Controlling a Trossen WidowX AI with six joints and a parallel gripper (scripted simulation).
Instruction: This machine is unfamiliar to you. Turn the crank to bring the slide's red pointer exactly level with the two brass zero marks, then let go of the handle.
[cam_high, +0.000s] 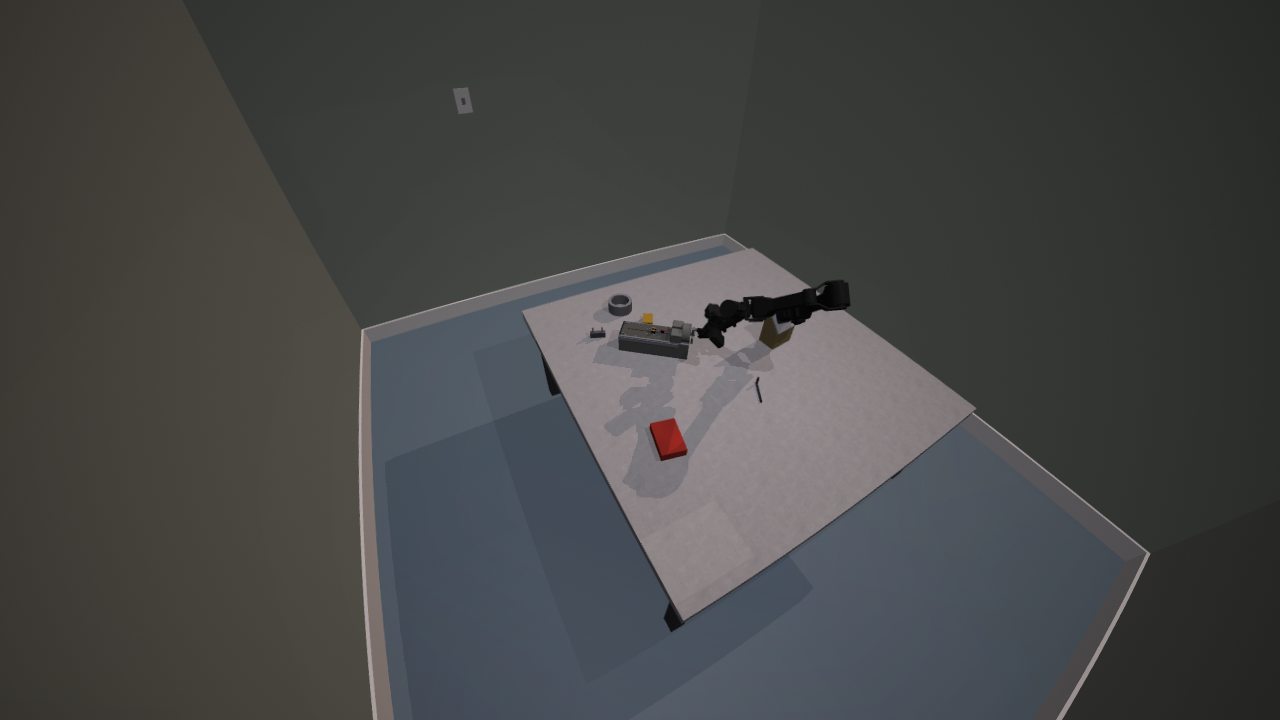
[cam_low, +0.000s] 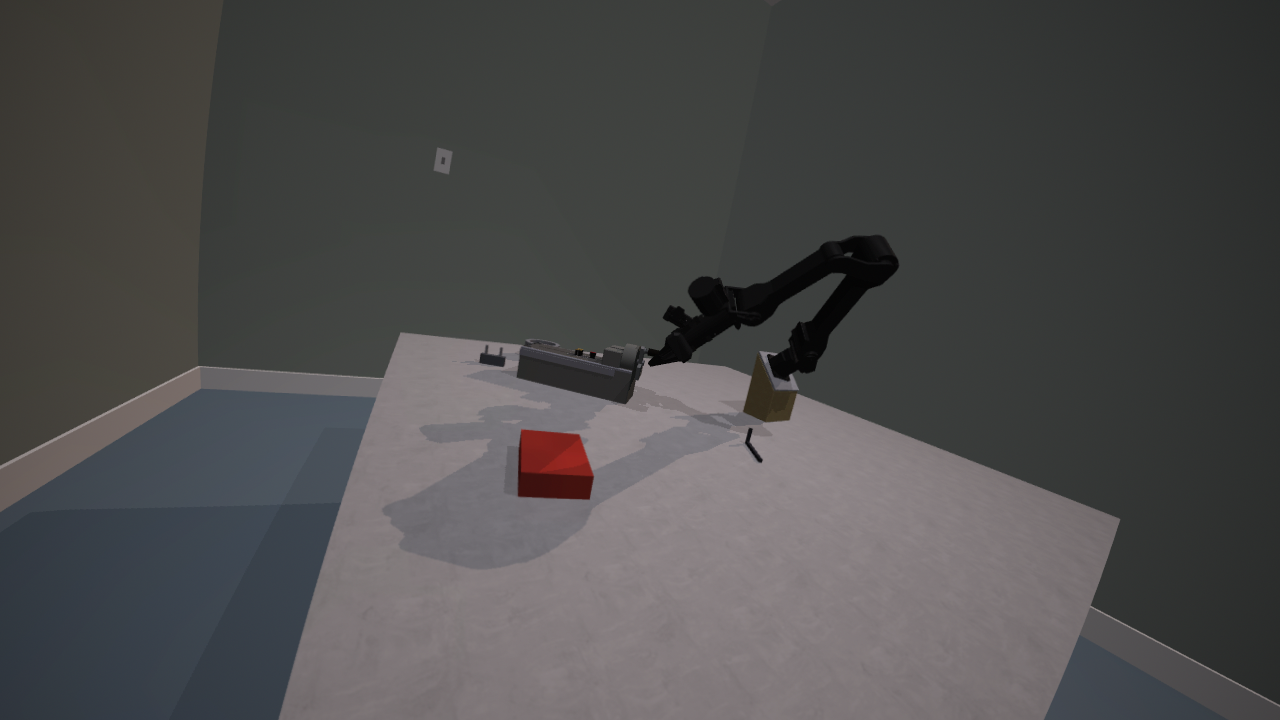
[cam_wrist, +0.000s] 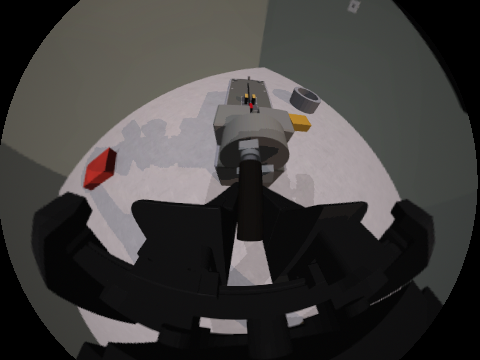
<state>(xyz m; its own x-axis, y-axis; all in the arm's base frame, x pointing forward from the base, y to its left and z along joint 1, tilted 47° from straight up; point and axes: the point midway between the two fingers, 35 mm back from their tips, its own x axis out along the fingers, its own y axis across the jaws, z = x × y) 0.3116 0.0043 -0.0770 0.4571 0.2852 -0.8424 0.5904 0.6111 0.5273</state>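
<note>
My gripper tip is now 100 mm short of the red pointer, 90 mm to the left of it and 10 mm above it. From my gripper tip the other things lie so: black crank handle 30 mm above, 10 mm to the left, 10 mm behind; yellow block 250 mm to the right, 80 mm below, 80 mm ahead; black bent key 240 mm to the left, 110 mm behind, 80 mm below.
</note>
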